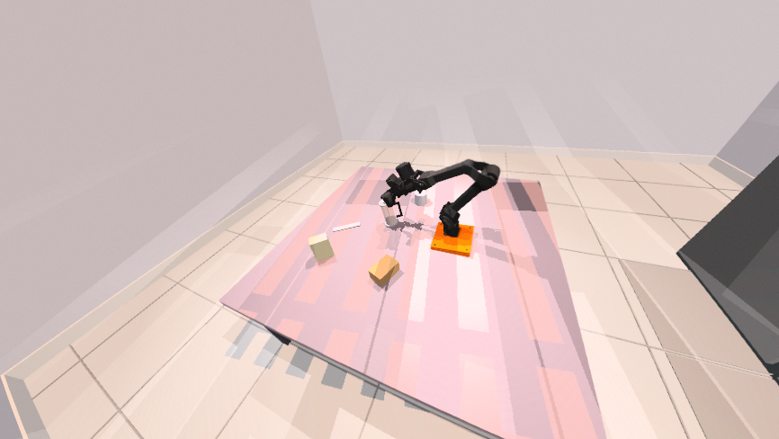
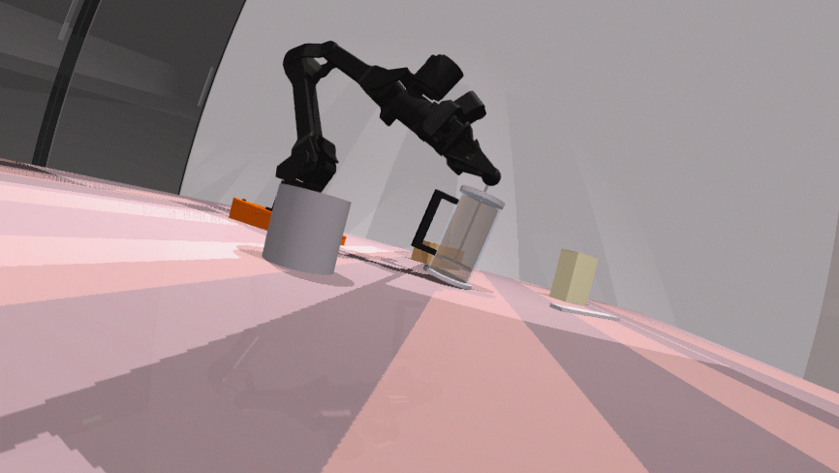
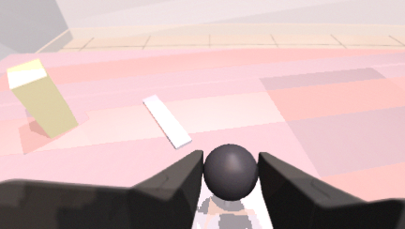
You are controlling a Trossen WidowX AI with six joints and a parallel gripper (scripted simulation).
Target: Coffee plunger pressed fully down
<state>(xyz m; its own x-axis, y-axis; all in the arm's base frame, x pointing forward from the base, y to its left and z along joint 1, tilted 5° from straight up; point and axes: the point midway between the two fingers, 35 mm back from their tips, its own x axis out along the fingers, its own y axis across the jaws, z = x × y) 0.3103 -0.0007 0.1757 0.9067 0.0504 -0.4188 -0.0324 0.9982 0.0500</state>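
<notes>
Now: gripper tip 3 cm past the glass coffee press, 1 cm to the left of it and 8 cm above it. The rest, counted from my gripper tip: thin white strip (19 cm ahead, 11 cm to the left, 17 cm below); then pale yellow block (17 cm ahead, 32 cm to the left, 12 cm below).
</notes>
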